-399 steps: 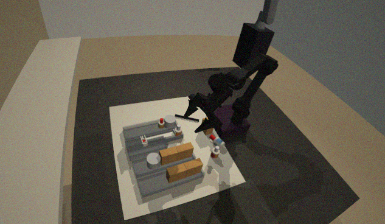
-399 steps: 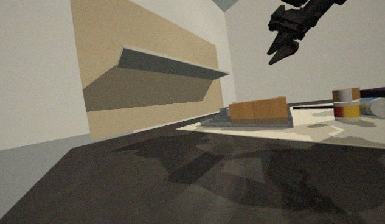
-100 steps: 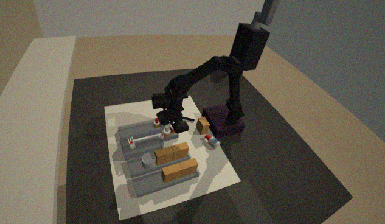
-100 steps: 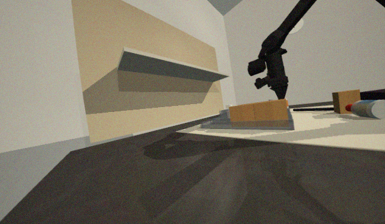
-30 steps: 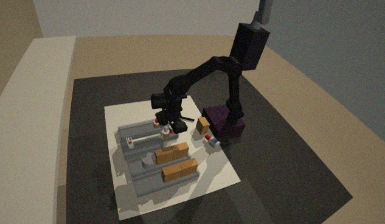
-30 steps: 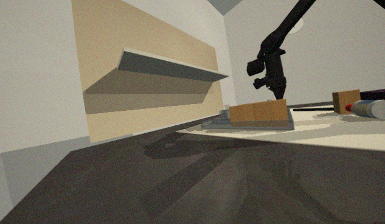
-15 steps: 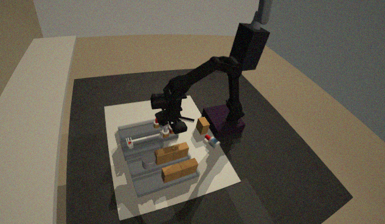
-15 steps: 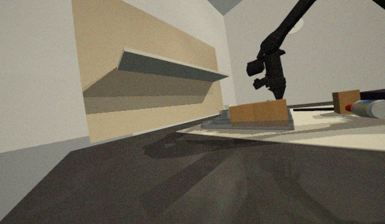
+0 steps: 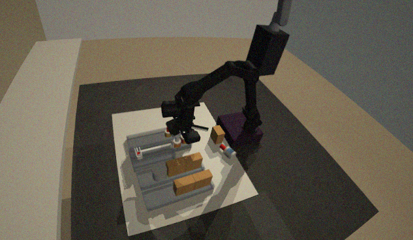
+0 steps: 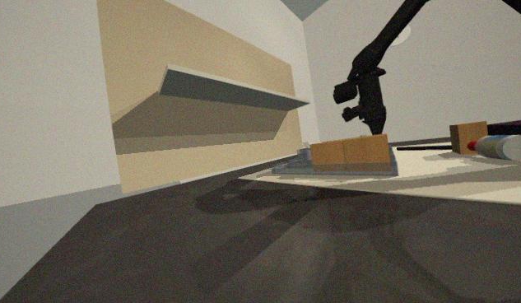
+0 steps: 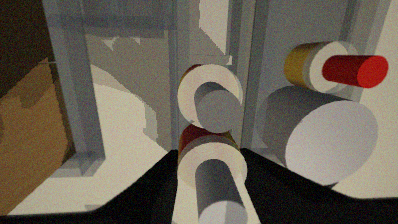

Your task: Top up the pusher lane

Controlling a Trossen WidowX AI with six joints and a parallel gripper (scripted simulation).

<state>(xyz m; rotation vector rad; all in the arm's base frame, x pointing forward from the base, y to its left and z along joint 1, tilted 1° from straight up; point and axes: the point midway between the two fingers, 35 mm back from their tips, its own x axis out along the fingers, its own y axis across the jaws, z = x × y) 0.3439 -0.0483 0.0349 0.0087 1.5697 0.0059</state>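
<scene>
My gripper tip is 110 mm past the black stick, 100 mm to the left of it and 40 mm above it. Also, from my gripper tip: white pusher rod (140 mm ahead, 30 mm to the left).
</scene>
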